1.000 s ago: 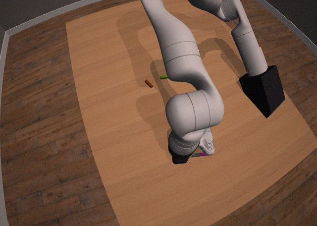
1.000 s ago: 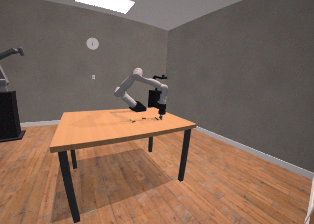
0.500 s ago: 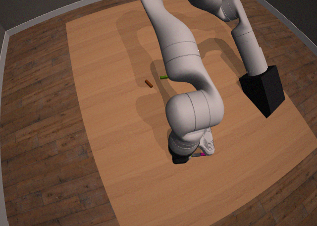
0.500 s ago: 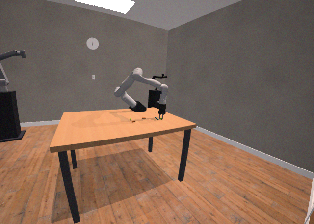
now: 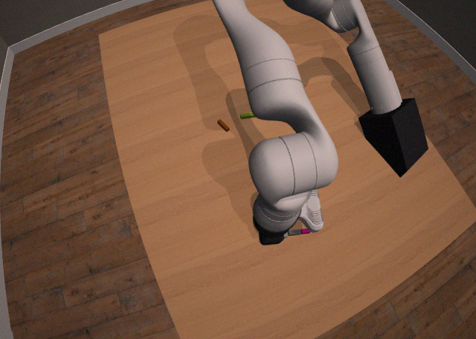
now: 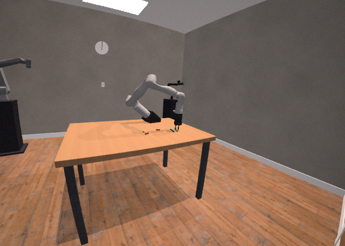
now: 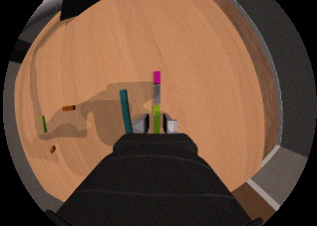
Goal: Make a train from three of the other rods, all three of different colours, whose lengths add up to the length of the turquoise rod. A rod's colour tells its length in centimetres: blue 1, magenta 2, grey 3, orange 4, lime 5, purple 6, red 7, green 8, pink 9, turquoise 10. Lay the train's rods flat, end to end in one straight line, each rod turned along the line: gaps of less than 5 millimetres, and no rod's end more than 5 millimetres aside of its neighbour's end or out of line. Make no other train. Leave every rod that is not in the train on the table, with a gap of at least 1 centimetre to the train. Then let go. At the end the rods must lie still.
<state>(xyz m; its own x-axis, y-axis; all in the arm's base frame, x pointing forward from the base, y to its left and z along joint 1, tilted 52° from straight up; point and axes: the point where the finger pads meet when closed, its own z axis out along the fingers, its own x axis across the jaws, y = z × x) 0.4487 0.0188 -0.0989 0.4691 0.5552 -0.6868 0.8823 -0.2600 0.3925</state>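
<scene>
The grey rod is 40 mm behind my hand, 20 mm to the left of it and 20 mm below it. Also, from my hand: turquoise rod: 40 mm to the right, 20 mm below, 20 mm behind; then magenta rod: 60 mm behind, 30 mm to the left, 20 mm below.
</scene>
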